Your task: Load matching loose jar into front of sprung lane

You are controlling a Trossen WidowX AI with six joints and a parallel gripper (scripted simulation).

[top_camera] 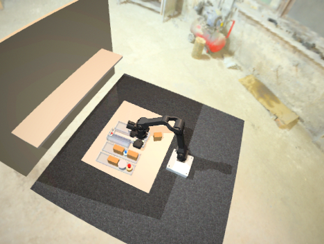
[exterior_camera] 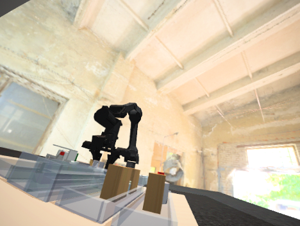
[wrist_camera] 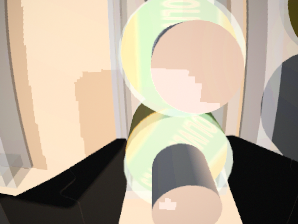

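The white board lies 60 mm ahead of my gripper tip, 30 mm below it and 20 mm to the right of it. From my gripper tip the other things lie so: lane: 140 mm ahead, 10 mm to the left, 10 mm below; then brown block: 110 mm behind, 80 mm to the right; then white pusher plate: 150 mm ahead, 20 mm to the left, 20 mm above.
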